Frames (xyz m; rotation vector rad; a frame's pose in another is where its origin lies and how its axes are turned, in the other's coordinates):
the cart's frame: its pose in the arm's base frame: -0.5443 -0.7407 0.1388 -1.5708 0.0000 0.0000
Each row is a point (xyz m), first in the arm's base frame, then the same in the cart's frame.
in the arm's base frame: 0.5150 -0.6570 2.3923
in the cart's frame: 1.0593 -2.2535 0.0837
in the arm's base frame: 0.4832 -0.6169 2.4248
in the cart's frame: 1.0275 -2.2860 0.1238
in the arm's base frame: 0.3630 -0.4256 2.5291
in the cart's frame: 0.9073 -2.3903 0.3151
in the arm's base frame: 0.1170 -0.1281 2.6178
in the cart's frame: 0.6613 -2.4790 0.6126
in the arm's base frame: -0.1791 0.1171 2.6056
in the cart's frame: 0.3652 -2.4668 0.8578
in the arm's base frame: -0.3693 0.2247 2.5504
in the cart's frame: 0.1750 -2.4116 0.9654
